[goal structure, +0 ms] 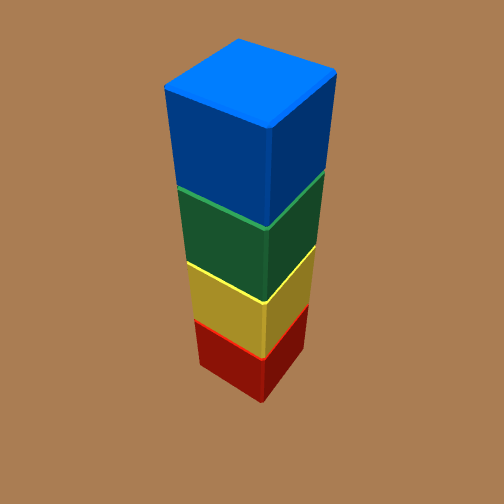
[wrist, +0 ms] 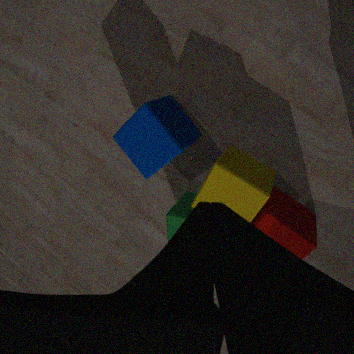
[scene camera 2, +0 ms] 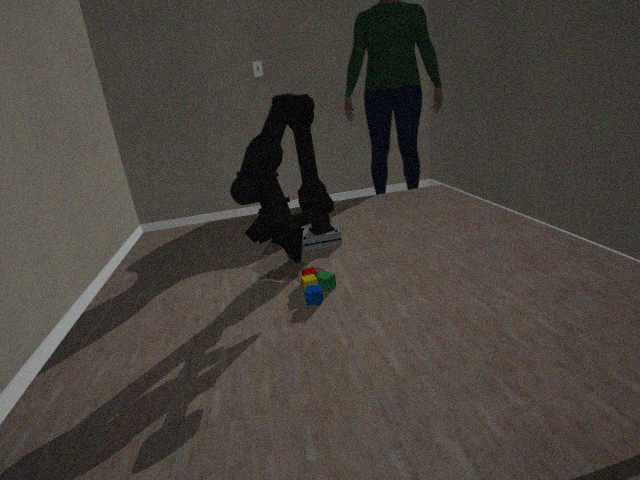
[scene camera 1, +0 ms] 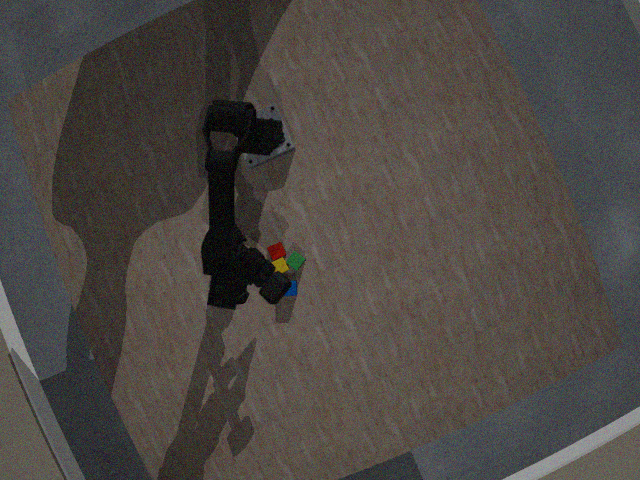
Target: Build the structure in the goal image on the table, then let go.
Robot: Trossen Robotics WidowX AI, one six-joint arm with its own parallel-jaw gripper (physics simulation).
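Observation:
A red cube (scene camera 1: 276,250) (scene camera 2: 309,271) (wrist: 286,229) and a yellow cube (scene camera 1: 280,265) (scene camera 2: 309,281) (wrist: 232,191) sit close together, seemingly touching or nearly so. A green cube (scene camera 1: 295,259) (scene camera 2: 327,281) (wrist: 176,218) is close beside the yellow one. A blue cube (scene camera 1: 292,288) (scene camera 2: 313,295) (wrist: 156,136) stands apart from the others. My gripper (scene camera 2: 298,260) (wrist: 208,213) is shut and empty. Its fingertips are above and near the cubes; in the wrist view they cover parts of the green, yellow and red cubes. The arm hides part of the blue cube in scene camera 1.
The arm's grey base plate (scene camera 1: 286,148) (scene camera 2: 325,239) is behind the cubes. Dark arm shadows fall across the wooden surface (scene camera 1: 439,232) (scene camera 2: 439,335). A person (scene camera 2: 393,51) stands by the back wall in scene camera 2.

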